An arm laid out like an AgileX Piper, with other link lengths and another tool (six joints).
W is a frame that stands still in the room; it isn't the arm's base.
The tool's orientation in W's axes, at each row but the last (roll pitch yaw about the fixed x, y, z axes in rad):
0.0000, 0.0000, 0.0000
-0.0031, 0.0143, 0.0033
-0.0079, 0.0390, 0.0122
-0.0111, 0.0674, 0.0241
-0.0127, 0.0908, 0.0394
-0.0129, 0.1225, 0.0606
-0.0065, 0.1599, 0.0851
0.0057, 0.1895, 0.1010
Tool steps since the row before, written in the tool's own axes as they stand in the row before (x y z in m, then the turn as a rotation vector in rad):
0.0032, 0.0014, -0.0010, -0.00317, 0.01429, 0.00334
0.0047, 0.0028, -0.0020, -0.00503, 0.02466, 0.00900
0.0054, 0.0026, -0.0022, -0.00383, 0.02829, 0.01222
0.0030, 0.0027, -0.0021, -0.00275, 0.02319, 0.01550
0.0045, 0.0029, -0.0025, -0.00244, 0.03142, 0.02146
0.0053, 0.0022, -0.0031, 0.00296, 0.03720, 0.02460
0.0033, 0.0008, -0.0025, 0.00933, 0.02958, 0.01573
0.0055, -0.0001, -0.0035, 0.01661, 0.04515, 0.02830
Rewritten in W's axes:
0.0032, 0.0014, -0.0010, -0.00317, 0.01429, 0.00334
0.0047, 0.0028, -0.0021, -0.00498, 0.02467, 0.00899
0.0053, 0.0026, -0.0024, -0.00371, 0.02834, 0.01214
0.0028, 0.0027, -0.0023, -0.00228, 0.02331, 0.01539
0.0041, 0.0030, -0.0029, -0.00177, 0.03164, 0.02119
0.0047, 0.0025, -0.0038, 0.00360, 0.03780, 0.02358
0.0028, 0.0010, -0.0030, 0.00912, 0.03057, 0.01385
0.0047, 0.0004, -0.0045, 0.01705, 0.04695, 0.02492

